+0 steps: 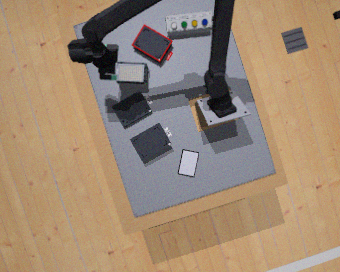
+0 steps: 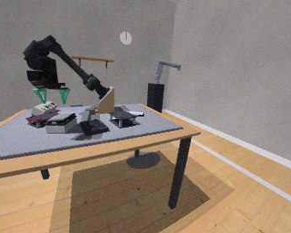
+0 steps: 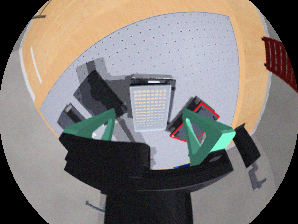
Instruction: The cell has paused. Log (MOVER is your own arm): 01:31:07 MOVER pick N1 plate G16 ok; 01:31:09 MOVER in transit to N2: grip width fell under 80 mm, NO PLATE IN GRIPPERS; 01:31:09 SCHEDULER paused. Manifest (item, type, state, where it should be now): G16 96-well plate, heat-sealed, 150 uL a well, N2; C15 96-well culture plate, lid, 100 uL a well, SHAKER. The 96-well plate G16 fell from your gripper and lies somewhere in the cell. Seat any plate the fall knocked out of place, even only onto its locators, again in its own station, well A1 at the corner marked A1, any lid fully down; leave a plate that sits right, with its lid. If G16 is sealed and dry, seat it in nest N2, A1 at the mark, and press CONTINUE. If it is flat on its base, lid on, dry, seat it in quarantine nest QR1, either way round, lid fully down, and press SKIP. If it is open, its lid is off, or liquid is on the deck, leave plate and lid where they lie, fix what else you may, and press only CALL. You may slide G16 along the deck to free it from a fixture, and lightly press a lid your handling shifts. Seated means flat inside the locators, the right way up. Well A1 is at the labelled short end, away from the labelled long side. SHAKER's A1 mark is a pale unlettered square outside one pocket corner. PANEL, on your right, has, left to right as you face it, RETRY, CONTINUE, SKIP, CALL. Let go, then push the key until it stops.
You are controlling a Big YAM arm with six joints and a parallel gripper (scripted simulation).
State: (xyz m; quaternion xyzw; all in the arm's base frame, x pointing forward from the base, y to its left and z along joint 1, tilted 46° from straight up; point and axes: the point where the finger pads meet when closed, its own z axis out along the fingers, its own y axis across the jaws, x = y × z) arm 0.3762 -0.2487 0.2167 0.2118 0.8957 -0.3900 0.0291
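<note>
The lidded plate lies 100 mm below my hand, 50 mm behind it and 20 mm to the left of it. From my hand the other things lie so: red-framed nest: 200 mm behind, 130 mm below, 90 mm to the right; plate G16: 530 mm to the left, 160 mm below, 160 mm behind.
</note>
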